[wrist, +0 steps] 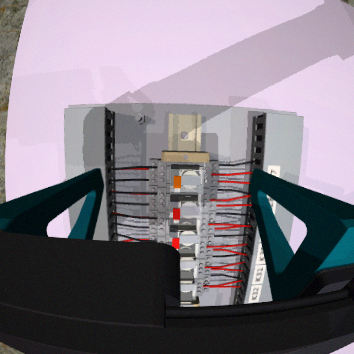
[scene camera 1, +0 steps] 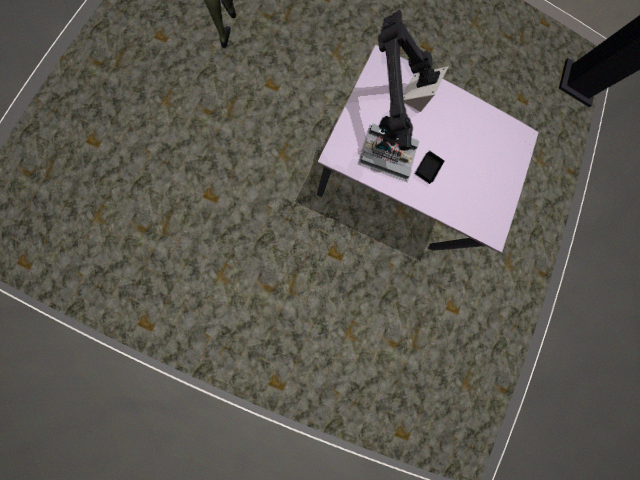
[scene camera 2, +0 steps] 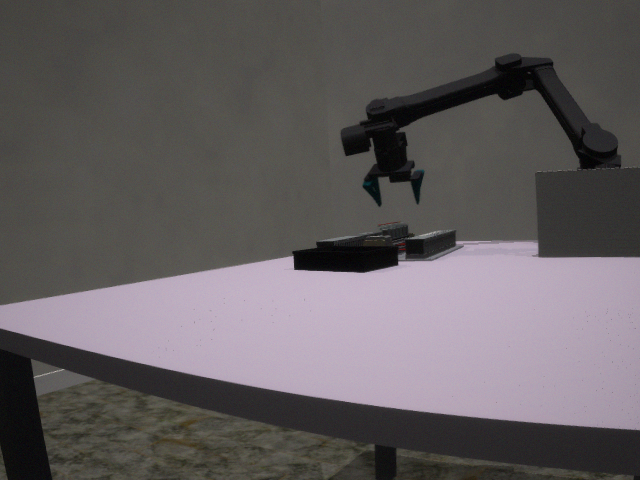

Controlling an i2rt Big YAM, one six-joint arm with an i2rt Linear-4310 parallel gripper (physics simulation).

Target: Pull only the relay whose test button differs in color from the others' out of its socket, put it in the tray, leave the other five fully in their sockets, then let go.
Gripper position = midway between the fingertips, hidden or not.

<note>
I see my gripper (scene camera 2: 399,204) and a grey panel (wrist: 226,131).
My gripper is seen too in the wrist view (wrist: 176,176).
</note>
